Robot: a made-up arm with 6 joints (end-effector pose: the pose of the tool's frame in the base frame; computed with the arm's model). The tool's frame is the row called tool.
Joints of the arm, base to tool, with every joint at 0 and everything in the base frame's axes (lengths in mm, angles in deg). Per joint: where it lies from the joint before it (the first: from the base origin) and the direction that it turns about. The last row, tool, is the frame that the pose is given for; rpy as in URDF.
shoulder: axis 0 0 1 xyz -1.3 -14.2 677.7
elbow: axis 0 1 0 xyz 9.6 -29.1 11.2
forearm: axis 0 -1 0 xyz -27.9 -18.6 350.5
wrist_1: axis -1 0 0 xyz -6.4 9 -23.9
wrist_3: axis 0 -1 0 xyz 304.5 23.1 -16.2
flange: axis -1 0 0 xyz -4.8 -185.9 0.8
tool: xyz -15 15.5 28.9 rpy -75.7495 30.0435 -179.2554
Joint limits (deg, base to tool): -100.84..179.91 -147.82..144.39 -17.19..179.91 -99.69..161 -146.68..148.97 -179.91..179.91
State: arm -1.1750 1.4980 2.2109 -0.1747 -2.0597 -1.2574
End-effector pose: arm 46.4 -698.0 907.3 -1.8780 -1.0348 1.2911
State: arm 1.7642 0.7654 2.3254 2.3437 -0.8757 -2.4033
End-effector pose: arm -113.0 81.4 1239.9 2.3817 0.2892 2.1960
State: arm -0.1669 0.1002 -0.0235 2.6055 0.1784 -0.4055
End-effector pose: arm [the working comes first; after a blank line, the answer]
Working (the frame after each row of the table, in the pose's form):
after shoulder: -1.3 -14.2 677.7 0.0000 0.0000 -0.1669
after elbow: 3.3 -44.5 688.9 0.0000 0.1002 -0.1669
after forearm: 7.4 -64.0 1040.4 0.0000 0.1237 -0.1669
after wrist_1: -0.2 -53.6 1017.5 -2.6055 0.1237 -0.1669
after wrist_3: 293.3 -131.6 982.0 -2.5867 0.2763 -0.0725
after flange: 326.7 24.8 1076.9 -2.1812 0.2763 -0.0725

305.4 41.2 1052.9 0.6529 -0.5481 -2.7213
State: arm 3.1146 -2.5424 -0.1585 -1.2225 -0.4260 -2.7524
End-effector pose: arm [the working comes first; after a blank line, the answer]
Working (the frame after each row of the table, in the pose's form):
after shoulder: -1.3 -14.2 677.7 0.0000 0.0000 3.1146
after elbow: -10.1 15.1 688.9 3.1416 -0.5992 -0.0270
after forearm: 165.0 29.0 383.7 3.1416 -0.7577 -0.0270
after wrist_1: 143.7 20.6 396.7 -1.9191 -0.7577 -0.0270
after wrist_3: 375.3 -8.8 594.2 -1.4857 -0.8158 -0.6296
after flange: 254.7 60.5 717.7 1.2667 -0.8158 -0.6296

219.1 58.1 722.8 3.1018 0.8338 1.7285
